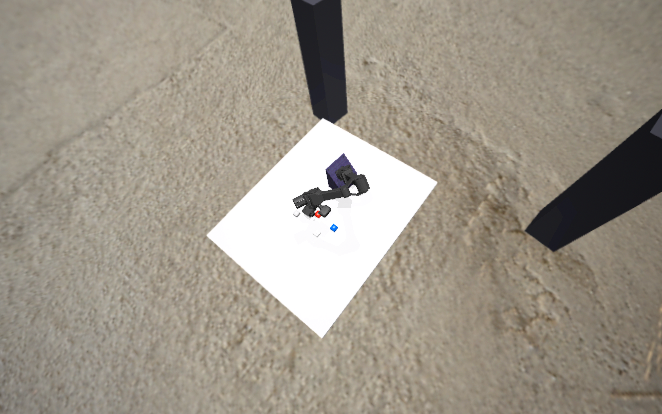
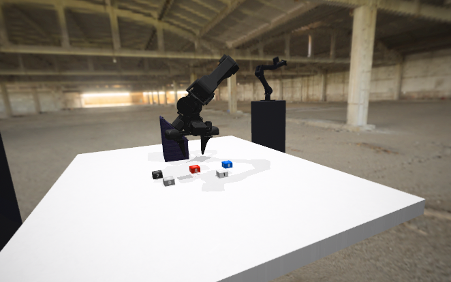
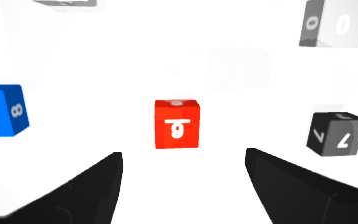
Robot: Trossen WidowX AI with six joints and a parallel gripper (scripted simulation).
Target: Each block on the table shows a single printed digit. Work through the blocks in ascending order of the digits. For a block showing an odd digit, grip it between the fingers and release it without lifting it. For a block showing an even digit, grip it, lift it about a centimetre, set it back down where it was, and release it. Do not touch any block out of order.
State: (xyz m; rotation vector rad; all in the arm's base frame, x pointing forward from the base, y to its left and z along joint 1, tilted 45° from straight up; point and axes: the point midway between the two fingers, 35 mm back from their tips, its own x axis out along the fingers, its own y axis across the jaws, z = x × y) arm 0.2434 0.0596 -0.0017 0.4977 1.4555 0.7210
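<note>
The red block is 50 mm below my gripper tip. Also, from my gripper tip: blue block (10 mm behind, 130 mm to the left, 50 mm below); white block (80 mm ahead, 80 mm to the left, 50 mm below); grey block (90 mm ahead, 100 mm to the right, 50 mm below).
</note>
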